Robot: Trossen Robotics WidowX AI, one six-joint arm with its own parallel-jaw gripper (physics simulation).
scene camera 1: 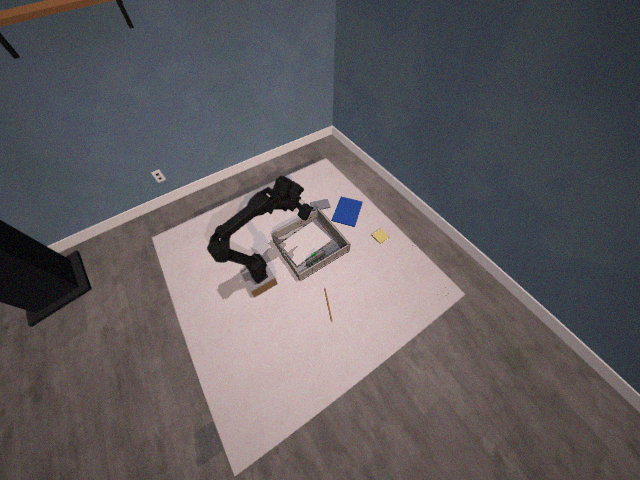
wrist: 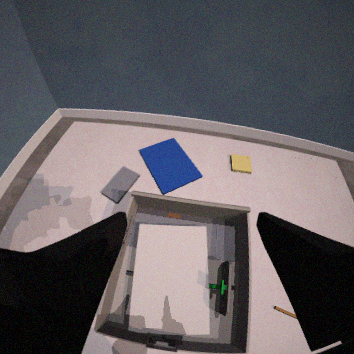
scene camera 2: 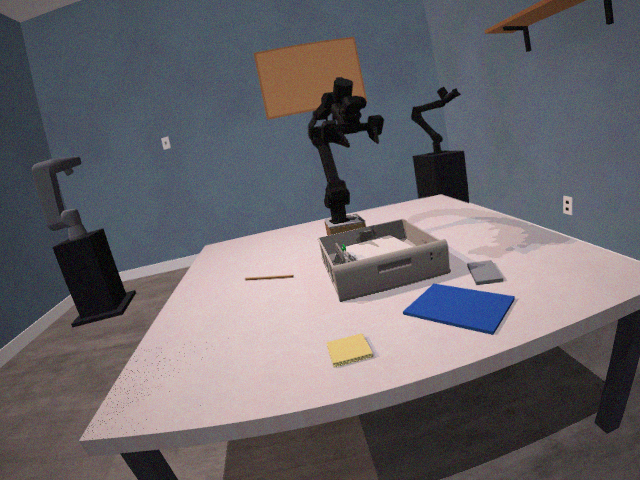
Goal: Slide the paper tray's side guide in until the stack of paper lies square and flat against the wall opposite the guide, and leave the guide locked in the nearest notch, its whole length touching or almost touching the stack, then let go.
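Places are measured from the arm's base along level axes (x back, y right, z up), in millimetres.
Pixels of known places: gripper, fingertip midpoint: (scene camera 1: 306, 203) (wrist: 192, 219) (scene camera 2: 363, 144); arm's base, origin of the base link: (scene camera 1: 259, 276) (scene camera 2: 339, 220).
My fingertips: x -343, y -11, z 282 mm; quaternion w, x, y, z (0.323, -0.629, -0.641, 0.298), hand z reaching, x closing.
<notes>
Ahead of a thing's pixels: the offset from my fingertips to its top centre.
The grey paper tray {dy +11, dx +7, dz -269 mm} (scene camera 1: 325, 262) (scene camera 2: 413, 267) (wrist: 241, 280) stands on the table. A white paper stack {dy -13, dx +26, dz -324 mm} (scene camera 1: 305, 242) (scene camera 2: 382, 246) (wrist: 170, 275) lies inside it. In the wrist view, a narrow strip shows between the stack and the left wall, wider toward the lower end. The dark side guide {dy +102, dx +51, dz -283 mm} (scene camera 1: 315, 256) (scene camera 2: 345, 253) (wrist: 223, 304), with a green tab, stands upright near the right wall. A gap shows between its plate and the stack. My gripper (scene camera 2: 360, 142) (wrist: 192, 219) is open and empty, high above the tray, its fingers apart.
A grey flat block {dy -186, dx -243, dz -354 mm} (scene camera 1: 320, 204) (scene camera 2: 484, 272) (wrist: 120, 185) and a blue book {dy -31, dx -339, dz -356 mm} (scene camera 1: 347, 211) (scene camera 2: 459, 307) (wrist: 170, 166) lie beyond the tray. A yellow pad {dy +237, dx -347, dz -353 mm} (scene camera 1: 380, 236) (scene camera 2: 349, 349) (wrist: 241, 164) lies farther along. A pencil {dy +331, dx +164, dz -358 mm} (scene camera 1: 328, 304) (scene camera 2: 269, 277) (wrist: 285, 312) lies on the guide's side.
</notes>
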